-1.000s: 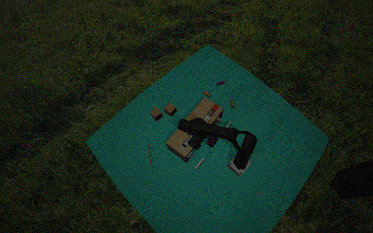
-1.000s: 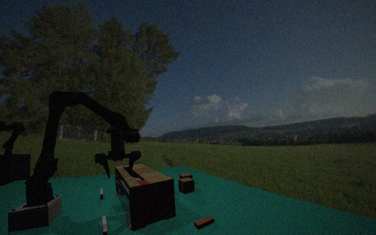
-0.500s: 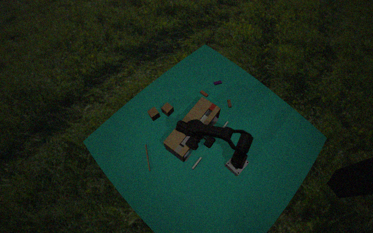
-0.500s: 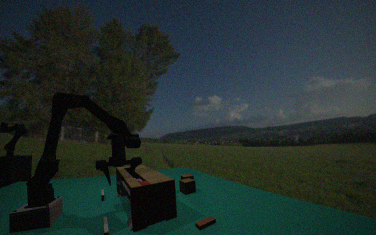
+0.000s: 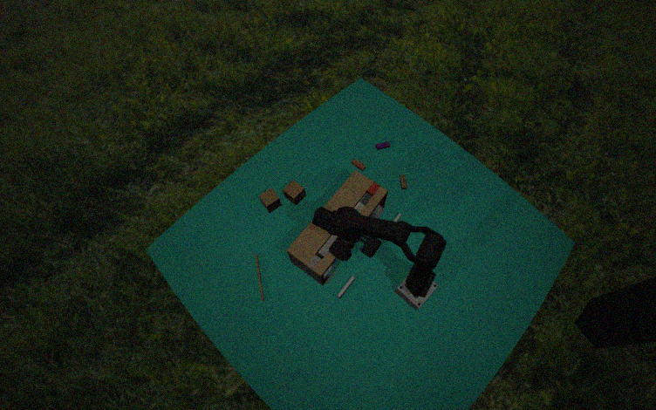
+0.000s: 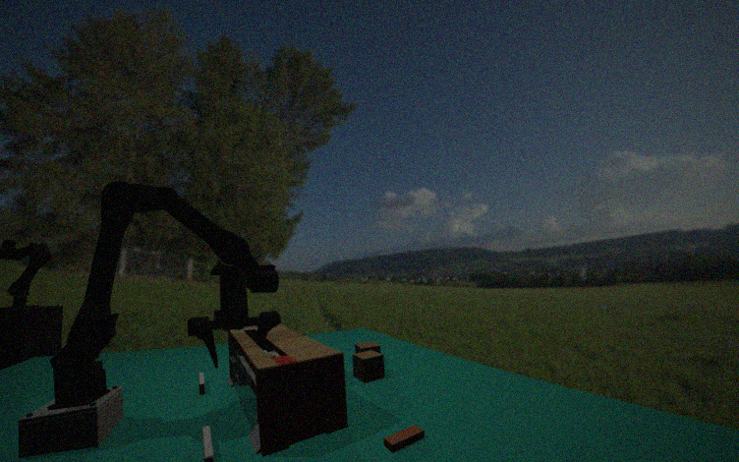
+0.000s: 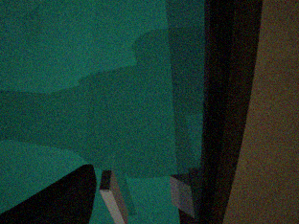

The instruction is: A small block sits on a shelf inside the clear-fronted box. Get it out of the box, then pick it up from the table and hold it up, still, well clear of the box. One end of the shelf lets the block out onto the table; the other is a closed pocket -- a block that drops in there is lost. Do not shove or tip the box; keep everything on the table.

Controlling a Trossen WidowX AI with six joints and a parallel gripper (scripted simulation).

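Right now the tan block is 5 cm ahead of my gripper tip and 1 cm to the right of it. Also, from my gripper tip: purple block 27 cm ahead, 37 cm to the right, 8 cm below; long brown box 3 cm ahead, 1 cm to the left, 2 cm below; thin rod 11 cm ahead, 35 cm to the left, 8 cm below.
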